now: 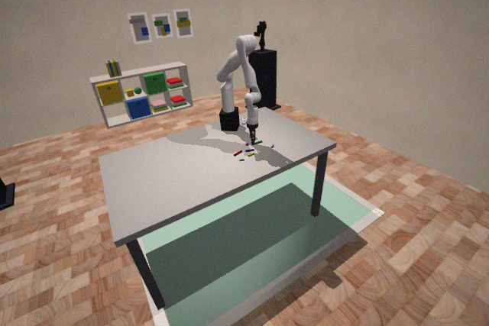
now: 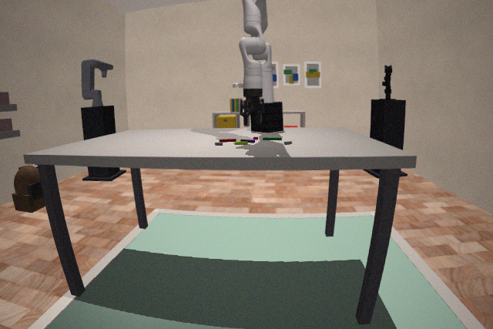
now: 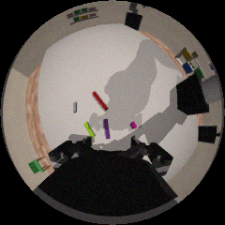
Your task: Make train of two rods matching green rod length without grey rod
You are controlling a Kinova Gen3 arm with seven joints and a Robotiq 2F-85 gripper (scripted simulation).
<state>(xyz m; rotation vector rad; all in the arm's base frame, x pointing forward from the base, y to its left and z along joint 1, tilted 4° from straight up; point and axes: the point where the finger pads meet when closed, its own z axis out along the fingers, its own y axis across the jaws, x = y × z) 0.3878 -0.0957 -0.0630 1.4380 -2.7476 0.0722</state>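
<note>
The magenta rod is 80 mm behind my hand, 10 mm to the left of it and 70 mm below it. Also, from my hand: green rod: 40 mm behind, 80 mm to the left, 70 mm below; lime rod: 40 mm ahead, 50 mm to the right, 70 mm below; purple rod: 20 mm to the right, 70 mm below.
</note>
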